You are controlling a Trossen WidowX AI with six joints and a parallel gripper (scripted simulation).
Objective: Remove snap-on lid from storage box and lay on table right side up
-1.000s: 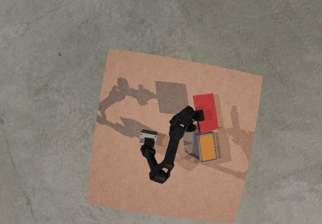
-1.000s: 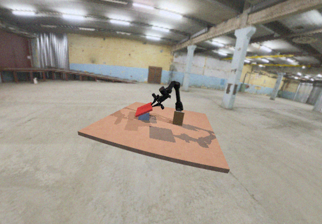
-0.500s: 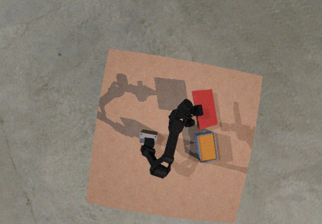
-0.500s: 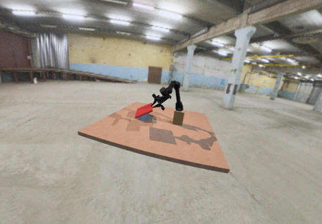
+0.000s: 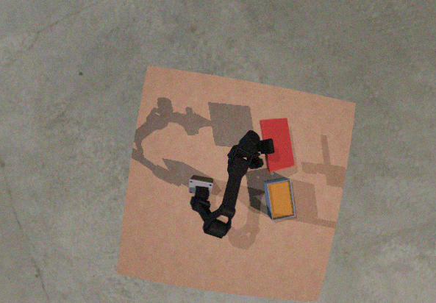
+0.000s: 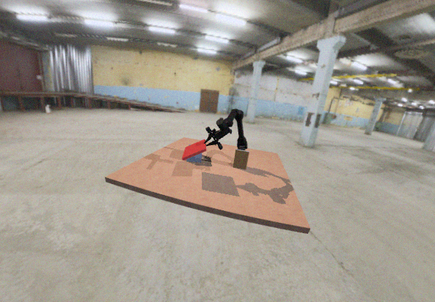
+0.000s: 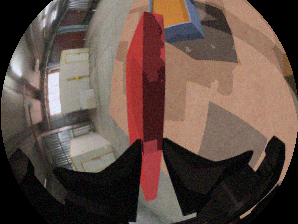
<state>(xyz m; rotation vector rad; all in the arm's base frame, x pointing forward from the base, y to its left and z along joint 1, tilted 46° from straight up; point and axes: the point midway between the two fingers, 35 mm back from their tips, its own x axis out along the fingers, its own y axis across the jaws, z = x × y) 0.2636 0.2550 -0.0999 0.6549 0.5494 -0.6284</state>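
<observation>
Now: the red lid 7 cm ahead of my gripper tip, 2 cm to the left of it and 3 cm below it. Also, from my gripper tip: blue storage box 15 cm ahead, 28 cm to the right, 18 cm below.
</observation>
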